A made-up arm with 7 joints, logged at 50 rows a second.
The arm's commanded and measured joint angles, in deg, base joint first. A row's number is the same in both.
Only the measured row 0 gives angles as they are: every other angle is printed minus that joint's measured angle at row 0.
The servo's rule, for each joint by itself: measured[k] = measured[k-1] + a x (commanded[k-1-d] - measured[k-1]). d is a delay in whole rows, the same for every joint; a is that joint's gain. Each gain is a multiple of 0.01, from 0.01 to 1. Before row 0 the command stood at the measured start. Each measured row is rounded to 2 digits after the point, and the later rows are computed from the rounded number. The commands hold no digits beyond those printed.
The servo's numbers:
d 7
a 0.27 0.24 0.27 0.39 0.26 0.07 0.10
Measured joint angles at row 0:
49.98, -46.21, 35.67, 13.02, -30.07, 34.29, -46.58
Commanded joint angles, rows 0 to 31:
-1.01, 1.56, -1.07, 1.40, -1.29, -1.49, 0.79
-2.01, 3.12, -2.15, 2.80, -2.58, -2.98, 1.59
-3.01, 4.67, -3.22, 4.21, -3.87, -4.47, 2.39
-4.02, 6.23, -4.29, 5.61, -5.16, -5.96, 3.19
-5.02, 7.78, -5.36, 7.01, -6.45, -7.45, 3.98
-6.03, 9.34, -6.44, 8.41, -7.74, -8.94, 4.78
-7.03, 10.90, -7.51, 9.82, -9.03, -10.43, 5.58
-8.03, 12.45, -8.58, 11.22, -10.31, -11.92, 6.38
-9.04, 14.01, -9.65, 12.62, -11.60, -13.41, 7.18
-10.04, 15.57, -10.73, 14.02, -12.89, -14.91, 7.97
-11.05, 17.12, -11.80, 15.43, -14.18, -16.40, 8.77
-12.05, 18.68, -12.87, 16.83, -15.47, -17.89, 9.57
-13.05, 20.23, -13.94, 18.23, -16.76, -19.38, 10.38
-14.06, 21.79, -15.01, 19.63, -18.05, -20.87, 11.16
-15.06, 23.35, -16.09, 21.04, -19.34, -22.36, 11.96
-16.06, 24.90, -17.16, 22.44, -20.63, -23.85, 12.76
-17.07, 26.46, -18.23, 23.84, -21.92, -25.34, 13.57
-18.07, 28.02, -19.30, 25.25, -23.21, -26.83, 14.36
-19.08, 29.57, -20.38, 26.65, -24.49, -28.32, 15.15
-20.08, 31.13, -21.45, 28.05, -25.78, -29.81, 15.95
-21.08, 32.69, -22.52, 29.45, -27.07, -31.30, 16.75
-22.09, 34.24, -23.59, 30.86, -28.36, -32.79, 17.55
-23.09, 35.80, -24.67, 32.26, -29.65, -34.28, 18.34
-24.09, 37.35, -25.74, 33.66, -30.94, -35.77, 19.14
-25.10, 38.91, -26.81, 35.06, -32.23, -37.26, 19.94
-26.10, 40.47, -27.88, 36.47, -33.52, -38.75, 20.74
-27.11, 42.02, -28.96, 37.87, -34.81, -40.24, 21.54
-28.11, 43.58, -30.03, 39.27, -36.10, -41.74, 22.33
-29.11, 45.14, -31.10, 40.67, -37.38, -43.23, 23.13
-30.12, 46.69, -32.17, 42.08, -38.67, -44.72, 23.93
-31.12, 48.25, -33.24, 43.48, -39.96, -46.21, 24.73
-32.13, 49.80, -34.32, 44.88, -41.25, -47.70, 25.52
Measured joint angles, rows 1 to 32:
0.00, 0.00, 0.00, 0.00, 0.00, 0.00, 0.00
0.00, 0.00, 0.00, 0.00, 0.00, 0.00, 0.00
0.00, 0.00, 0.00, 0.00, 0.00, 0.00, 0.00
0.00, 0.00, 0.00, 0.00, 0.00, 0.00, 0.00
0.00, 0.00, 0.00, 0.00, 0.00, 0.00, 0.00
0.00, 0.00, 0.00, 0.00, 0.00, 0.00, 0.00
0.00, 0.00, 0.00, 0.00, 0.00, 0.00, 0.00
-0.27, 0.37, -0.29, 0.55, -0.34, -0.10, 0.08
-0.74, 1.03, -0.79, 1.43, -0.92, -0.30, 0.23
-1.35, 1.90, -1.45, 2.51, -1.69, -0.59, 0.45
-2.07, 2.94, -2.22, 3.72, -2.59, -0.97, 0.72
-2.87, 4.10, -3.07, 5.00, -3.59, -1.42, 1.05
-3.72, 5.36, -3.98, 6.33, -4.67, -1.95, 1.42
-4.61, 6.69, -4.93, 7.69, -5.80, -2.54, 1.84
-5.53, 8.07, -5.92, 9.07, -6.97, -3.20, 2.29
-6.48, 9.50, -6.93, 10.45, -8.17, -3.91, 2.78
-7.44, 10.96, -7.96, 11.84, -9.40, -4.68, 3.30
-8.41, 12.44, -9.00, 13.24, -10.64, -5.50, 3.85
-9.39, 13.94, -10.04, 14.64, -11.90, -6.37, 4.42
-10.38, 15.45, -11.09, 16.04, -13.16, -7.28, 5.02
-11.37, 16.97, -12.15, 17.44, -14.43, -8.23, 5.63
-12.37, 18.50, -13.21, 18.84, -15.71, -9.22, 6.26
-13.37, 20.04, -14.28, 20.24, -16.99, -10.24, 6.91
-14.37, 21.58, -15.35, 21.64, -18.27, -11.30, 7.58
-15.37, 23.13, -16.42, 23.05, -19.55, -12.39, 8.26
-16.37, 24.68, -17.49, 24.45, -20.83, -13.51, 8.95
-17.37, 26.23, -18.56, 25.85, -22.12, -14.65, 9.65
-18.37, 27.78, -19.63, 27.25, -23.41, -15.82, 10.36
-19.37, 29.33, -20.70, 28.66, -24.70, -17.01, 11.08
-20.37, 30.88, -21.77, 30.06, -25.99, -18.22, 11.81
-21.37, 32.43, -22.84, 31.46, -27.28, -19.45, 12.54
-22.38, 33.99, -23.91, 32.86, -28.57, -20.70, 13.28

